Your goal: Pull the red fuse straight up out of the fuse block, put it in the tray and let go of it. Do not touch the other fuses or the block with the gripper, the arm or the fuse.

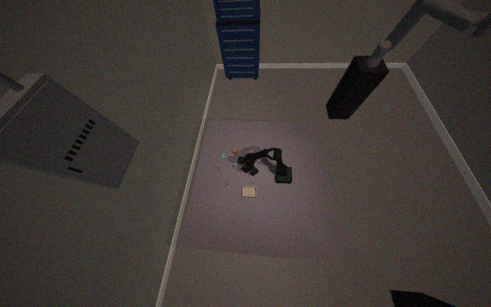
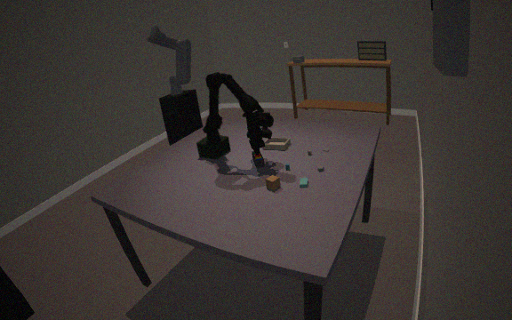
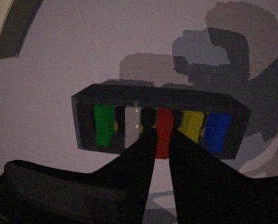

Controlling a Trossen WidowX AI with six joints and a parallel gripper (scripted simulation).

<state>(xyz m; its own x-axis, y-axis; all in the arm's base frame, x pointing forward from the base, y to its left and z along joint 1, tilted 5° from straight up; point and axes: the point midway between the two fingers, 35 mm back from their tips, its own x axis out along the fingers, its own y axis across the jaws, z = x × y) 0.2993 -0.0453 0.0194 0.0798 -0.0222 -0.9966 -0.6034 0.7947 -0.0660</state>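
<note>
Right now the tan tray is 220 mm to the left of my gripper tip and 40 mm below it. From my gripper tip the other things lie so: red fuse (10 mm below); then orange cube (200 mm to the right, 180 mm ahead, 20 mm below); then teal block (290 mm ahead, 140 mm to the right, 40 mm below).
</note>
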